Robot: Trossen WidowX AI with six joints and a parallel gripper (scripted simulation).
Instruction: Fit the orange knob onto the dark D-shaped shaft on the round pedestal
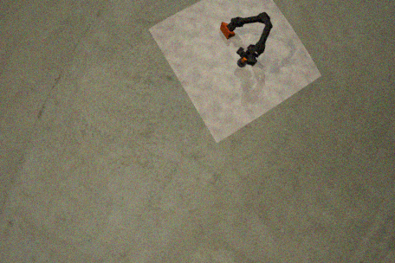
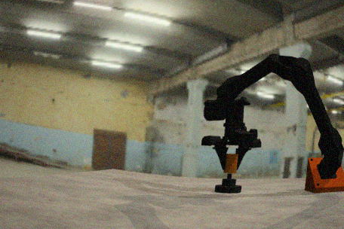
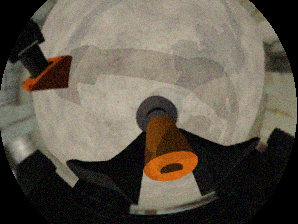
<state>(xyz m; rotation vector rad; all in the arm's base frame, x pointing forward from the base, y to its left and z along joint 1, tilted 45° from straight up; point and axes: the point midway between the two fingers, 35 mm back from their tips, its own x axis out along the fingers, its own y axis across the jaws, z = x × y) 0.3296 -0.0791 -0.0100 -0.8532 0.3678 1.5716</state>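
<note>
Now: gripper tip 2 cm below the orange knob. The rest, counted from my gripper tip: round dark pedestal: 4 cm below.
</note>
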